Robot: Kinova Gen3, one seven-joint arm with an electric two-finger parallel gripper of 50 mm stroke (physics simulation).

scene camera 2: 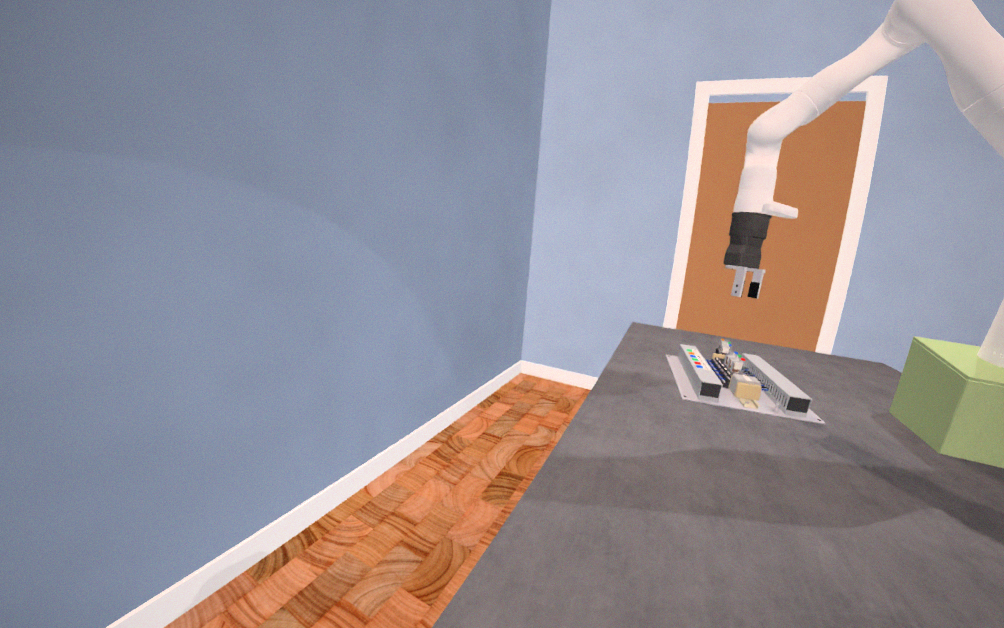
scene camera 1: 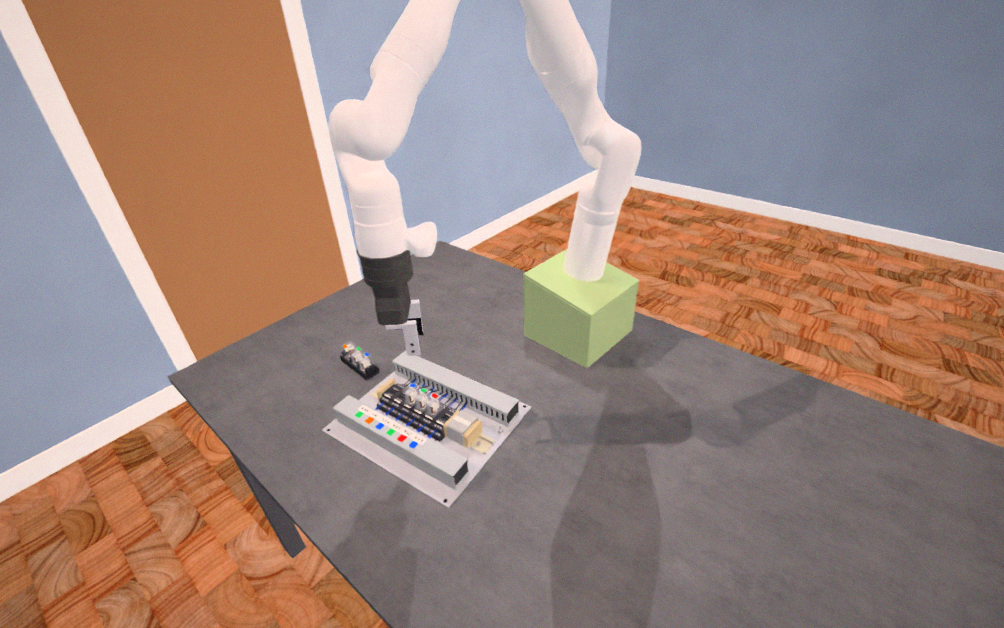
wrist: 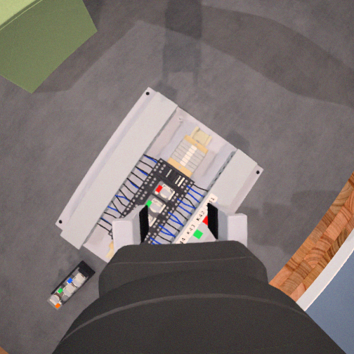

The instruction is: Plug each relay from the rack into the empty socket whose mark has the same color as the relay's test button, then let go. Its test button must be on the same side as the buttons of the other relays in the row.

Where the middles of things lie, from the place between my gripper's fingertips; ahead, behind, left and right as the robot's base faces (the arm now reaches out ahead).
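Labels:
The light panel (scene camera 1: 430,486) sits 21 cm below my hand, and I find it 2 cm to the right of that hand and 2 cm behind it.

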